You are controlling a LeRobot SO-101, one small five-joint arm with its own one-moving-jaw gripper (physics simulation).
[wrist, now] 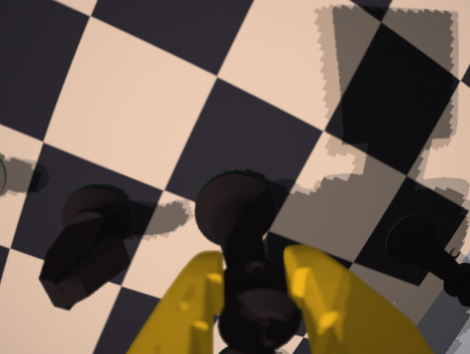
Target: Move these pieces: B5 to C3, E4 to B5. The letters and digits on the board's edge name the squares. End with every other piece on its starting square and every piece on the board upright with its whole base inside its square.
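Places are measured from the arm's base along level axes (x ahead, y left, z up), in metres.
Pixels of known places: hand, its tool point: (223, 273).
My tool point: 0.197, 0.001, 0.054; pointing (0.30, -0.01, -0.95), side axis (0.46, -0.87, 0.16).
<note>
Ahead of a thing's pixels: the offset from my tool point to its middle, as dx, dy, dz. "spot": to the spot under its first point.
A tall black piece @(-0.003, -0.010, -0.015) (235, 202) with a round base and a collar stands near the lower middle. Its base lies mostly on the dark square C3 @(spot: +0.022, -0.007, -0.048) (250, 130) and appears to overlap the line towards D3. My gripper (253, 252) has both jaws around its upper part, pressing on its two sides, so it is shut on the black piece. The part of square B5 @(spot: +0.045, -0.083, -0.048) (454, 160) in view at the right shows no piece on it. The piece of E4 cannot be made out; that area is hidden by the jaws and the held piece.
A black angular-headed piece @(-0.021, +0.025, -0.028) (85, 250) stands on a dark square at the left. A small black piece @(+0.010, -0.084, -0.026) (412, 240) stands on C5 at the right, by the edge letter C. Parts of other pieces show at the left edge and bottom edge. A broad shadow covers the upper right.
</note>
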